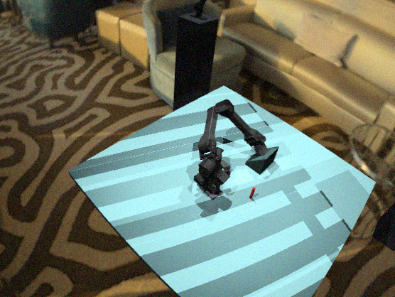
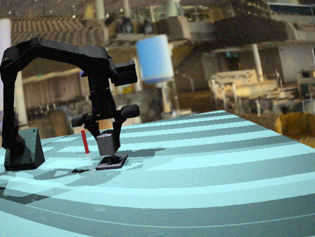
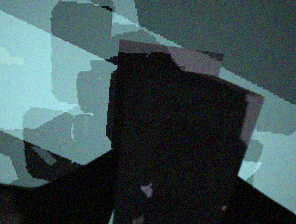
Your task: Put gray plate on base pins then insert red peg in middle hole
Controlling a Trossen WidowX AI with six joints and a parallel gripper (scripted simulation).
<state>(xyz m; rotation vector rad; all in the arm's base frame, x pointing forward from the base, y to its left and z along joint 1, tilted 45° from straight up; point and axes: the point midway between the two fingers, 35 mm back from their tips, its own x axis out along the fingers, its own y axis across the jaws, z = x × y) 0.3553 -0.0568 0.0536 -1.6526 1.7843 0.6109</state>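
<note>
The flat base lies 40 mm below my gripper tip. The rest, counted from my gripper tip: gray plate: 30 mm above; then red peg: 110 mm behind, 190 mm to the left.
</note>
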